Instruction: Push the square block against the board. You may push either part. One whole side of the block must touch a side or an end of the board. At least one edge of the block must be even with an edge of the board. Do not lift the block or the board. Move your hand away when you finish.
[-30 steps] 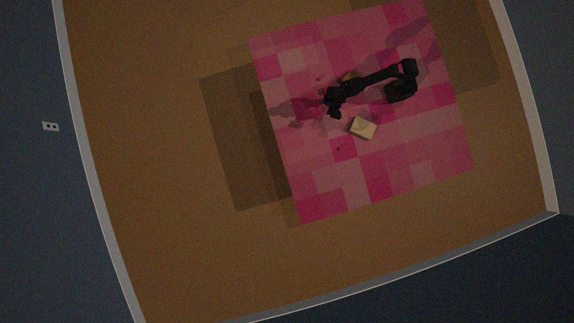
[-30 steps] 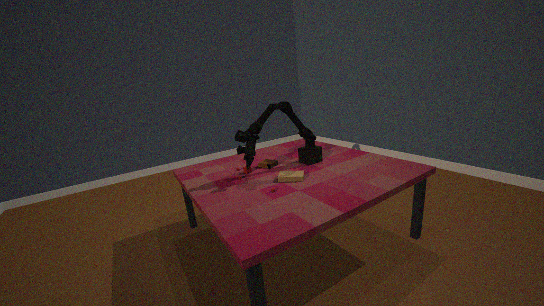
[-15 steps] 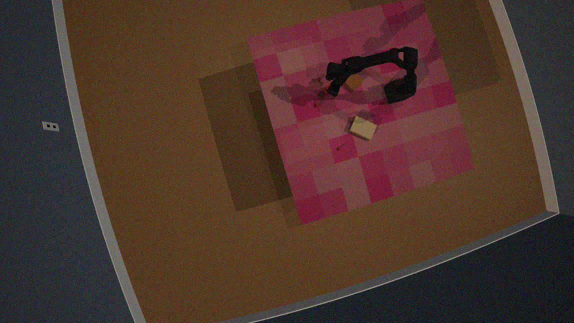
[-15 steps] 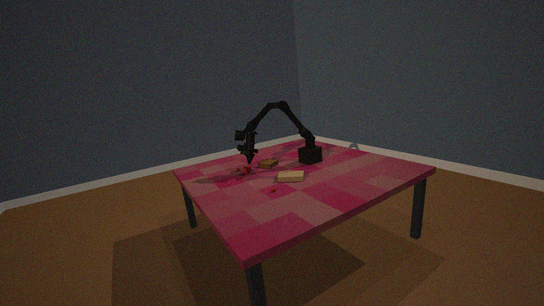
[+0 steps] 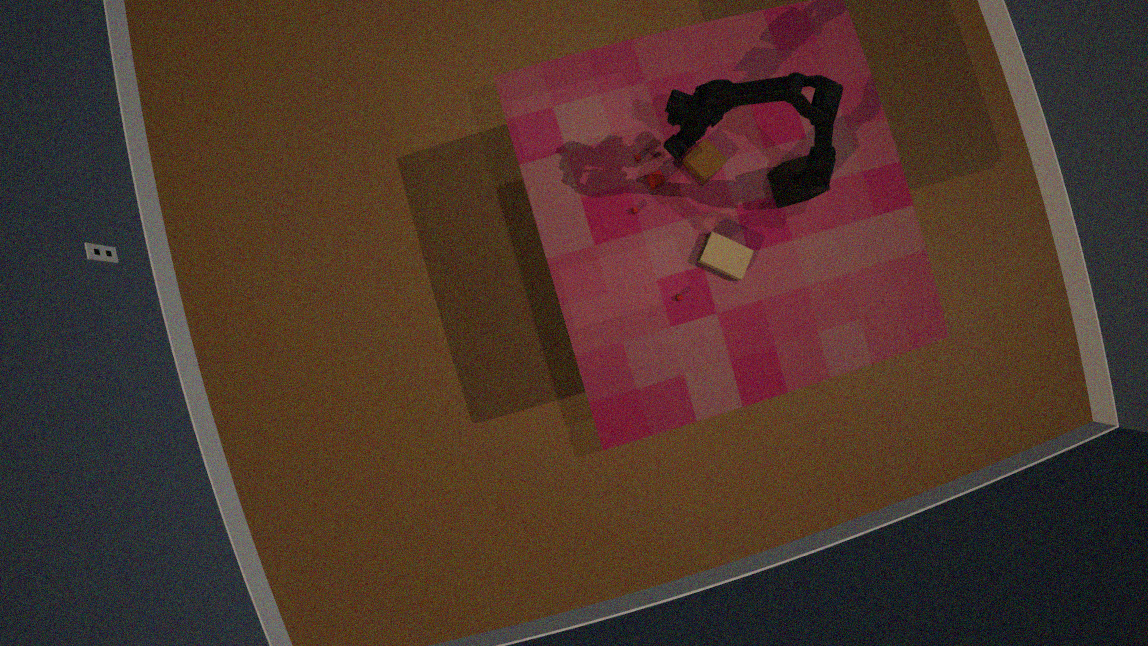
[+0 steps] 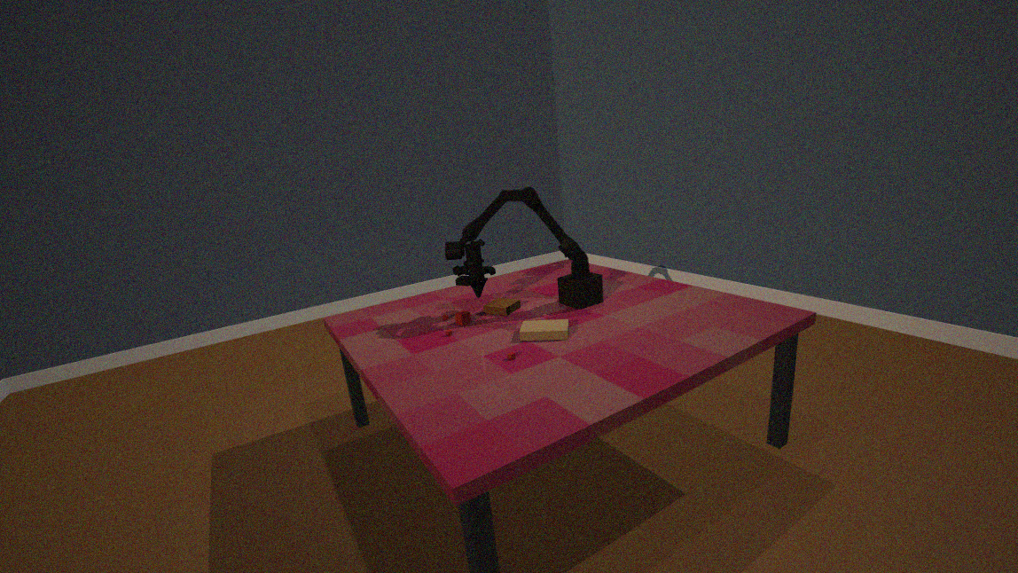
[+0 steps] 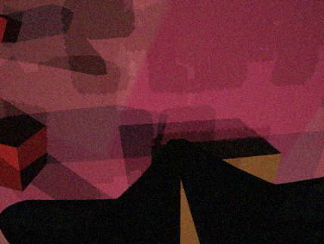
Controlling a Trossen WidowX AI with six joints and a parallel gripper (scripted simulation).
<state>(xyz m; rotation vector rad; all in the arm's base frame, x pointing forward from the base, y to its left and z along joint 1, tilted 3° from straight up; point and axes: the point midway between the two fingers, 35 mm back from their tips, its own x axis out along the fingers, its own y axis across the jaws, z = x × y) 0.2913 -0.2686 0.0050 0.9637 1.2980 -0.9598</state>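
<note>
Right now my gripper tip is 60 mm to the right of the darker tan square block, 60 mm past it and 40 mm above it. From my gripper tip the other things lie so: board: 380 mm to the left, 40 mm below, 20 mm ahead; red cube: 120 mm ahead, 60 mm to the left, 40 mm below.
</note>
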